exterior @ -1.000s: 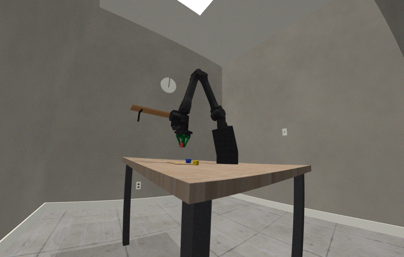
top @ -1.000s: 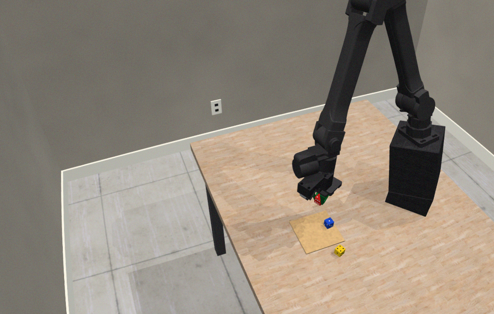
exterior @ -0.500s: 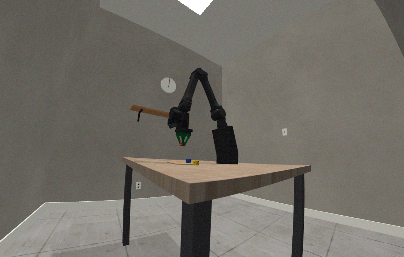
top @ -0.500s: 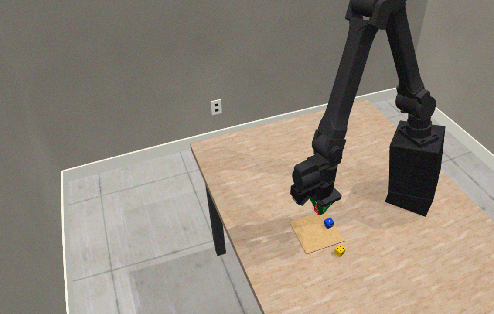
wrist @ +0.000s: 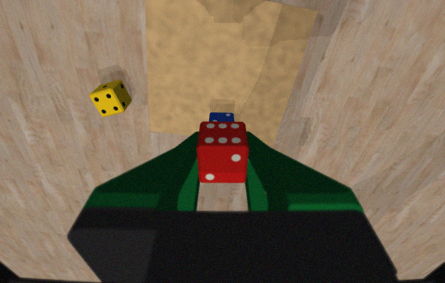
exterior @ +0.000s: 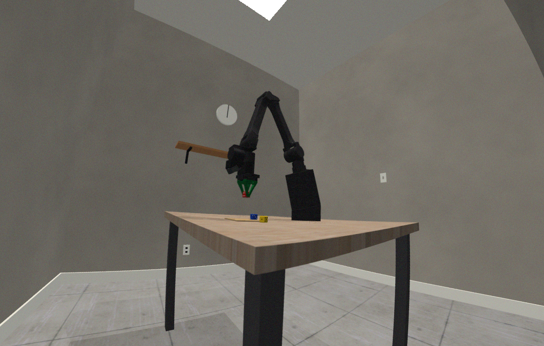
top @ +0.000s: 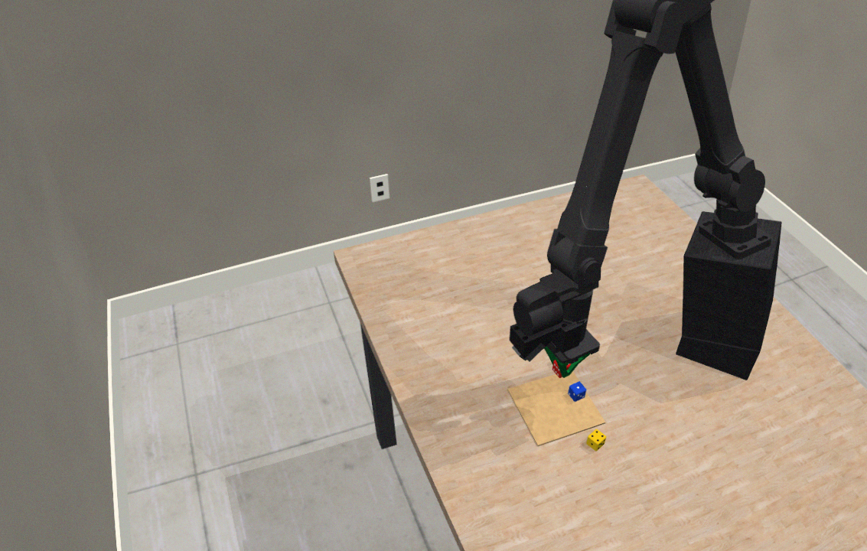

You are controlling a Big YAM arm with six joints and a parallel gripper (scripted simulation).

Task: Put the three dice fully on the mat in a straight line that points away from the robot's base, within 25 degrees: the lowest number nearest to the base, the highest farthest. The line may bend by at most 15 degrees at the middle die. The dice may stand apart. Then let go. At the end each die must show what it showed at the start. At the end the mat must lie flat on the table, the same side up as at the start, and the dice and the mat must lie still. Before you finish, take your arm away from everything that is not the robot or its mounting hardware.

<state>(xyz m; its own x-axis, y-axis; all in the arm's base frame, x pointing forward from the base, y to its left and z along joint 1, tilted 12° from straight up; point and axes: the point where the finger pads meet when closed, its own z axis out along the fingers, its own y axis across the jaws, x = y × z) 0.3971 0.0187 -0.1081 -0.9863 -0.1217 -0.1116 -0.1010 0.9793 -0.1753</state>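
Right now my hand is 110 mm above the tan mat. From my hand the other things lie so: blue die: 50 mm behind, 100 mm below; red die: right at my hand; yellow die: 30 mm behind, 110 mm to the left, 100 mm below.
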